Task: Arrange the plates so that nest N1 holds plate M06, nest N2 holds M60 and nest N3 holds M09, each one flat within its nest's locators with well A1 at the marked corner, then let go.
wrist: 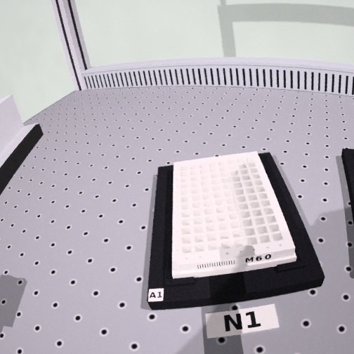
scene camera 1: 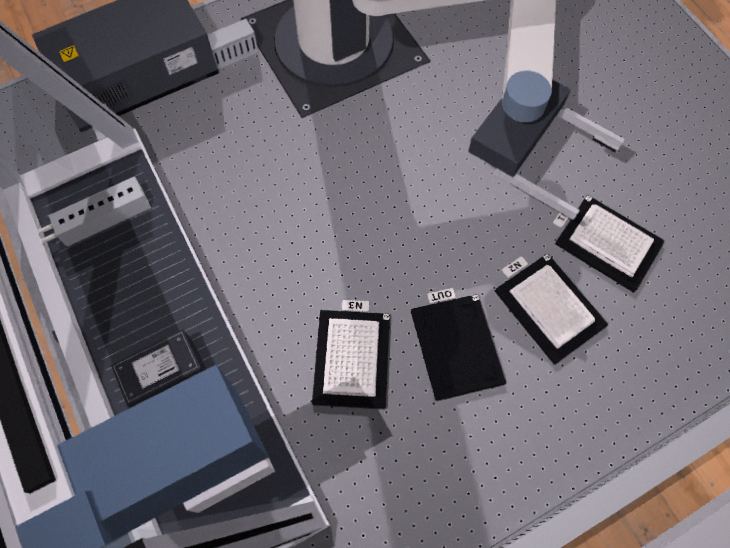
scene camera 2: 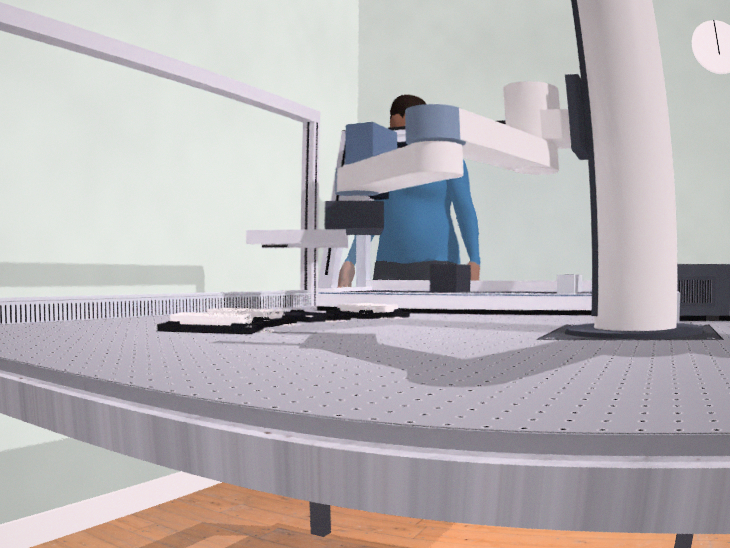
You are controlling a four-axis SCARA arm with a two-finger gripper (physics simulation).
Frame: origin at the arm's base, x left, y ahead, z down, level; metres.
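Seen in the pictures: gripper, between the fingertips: (scene camera 1: pixel 599 178) (scene camera 2: pixel 254 239); arm's base, origin of its link: (scene camera 1: pixel 334 43).
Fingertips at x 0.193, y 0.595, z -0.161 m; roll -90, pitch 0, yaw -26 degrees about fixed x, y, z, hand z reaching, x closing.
Note:
Offsets run from my fingertips to a thing's top centre. "pt": to the spot under its first point.
My gripper (scene camera 1: pixel 601 178) (scene camera 2: pixel 274 238) is open and empty, raised above the table beside nest N1; one finger shows at the left edge of the wrist view. White plate M60 @(dx +0.028, dy +0.071, dz +0.122 m) (wrist: pixel 225 205) (scene camera 1: pixel 613 238) lies in black nest N1 (wrist: pixel 235 291) (scene camera 1: pixel 648 263), its printed side towards the N1 tag. It looks flat. The nest's A1 mark is at the lower left in the wrist view. A white plate @(dx -0.141, dy +0.123, dz +0.122 m) (scene camera 1: pixel 553 305) lies in nest N2 @(pt dx -0.090, dy +0.190, dz +0.136 m) (scene camera 1: pixel 597 325), and another white plate @(dx -0.488, dy +0.037, dz +0.122 m) (scene camera 1: pixel 351 353) lies in nest N3 @(pt dx -0.446, dy +0.069, dz +0.136 m) (scene camera 1: pixel 383 362). Their labels cannot be read, so I cannot tell M06 from M09.
The empty black OUT nest @(dx -0.321, dy +0.104, dz +0.131 m) (scene camera 1: pixel 458 348) lies between N2 and N3. A framed unit with a blue block @(pt dx -0.730, dy +0.140, dz -0.340 m) (scene camera 1: pixel 159 436) stands at the left in scene camera 1. A dark box @(pt dx -0.596, dy -0.661, dz +0.033 m) (scene camera 1: pixel 126 53) and the arm's base plate (scene camera 1: pixel 312 94) are at the top. A slotted rail (wrist: pixel 210 77) edges the table.

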